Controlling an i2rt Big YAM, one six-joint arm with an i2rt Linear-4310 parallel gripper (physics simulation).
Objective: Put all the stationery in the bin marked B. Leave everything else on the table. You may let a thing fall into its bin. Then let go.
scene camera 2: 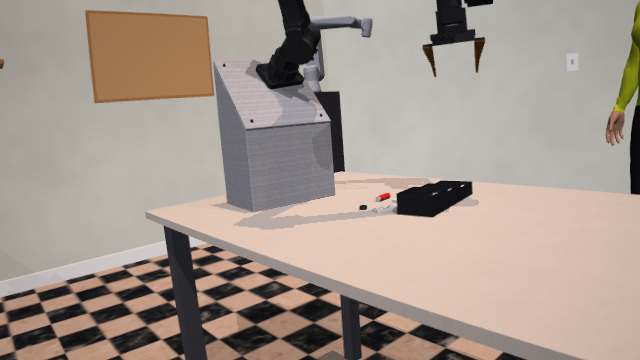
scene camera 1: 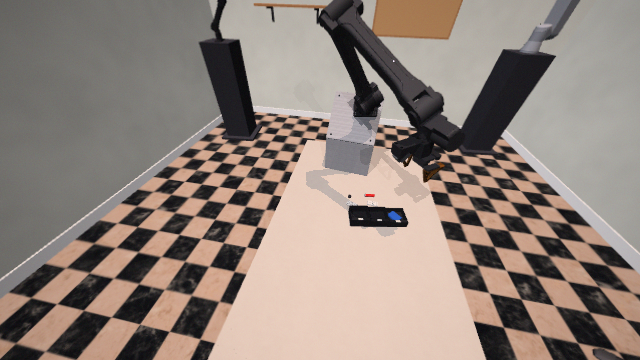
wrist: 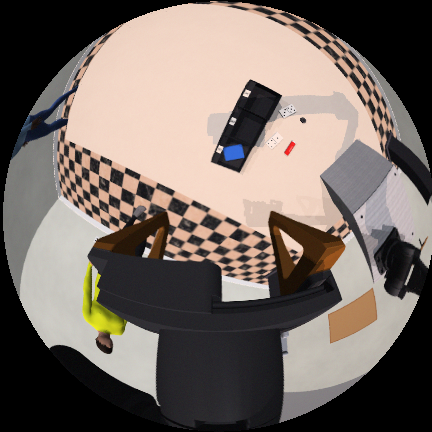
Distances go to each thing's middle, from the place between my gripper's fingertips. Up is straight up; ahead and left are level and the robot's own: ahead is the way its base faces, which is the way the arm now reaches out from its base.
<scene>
Right now the black three-compartment bin unit [scene camera 2: 429, 200] is 28 cm below my hand, 7 cm to the right of it and 2 cm behind it.
</scene>
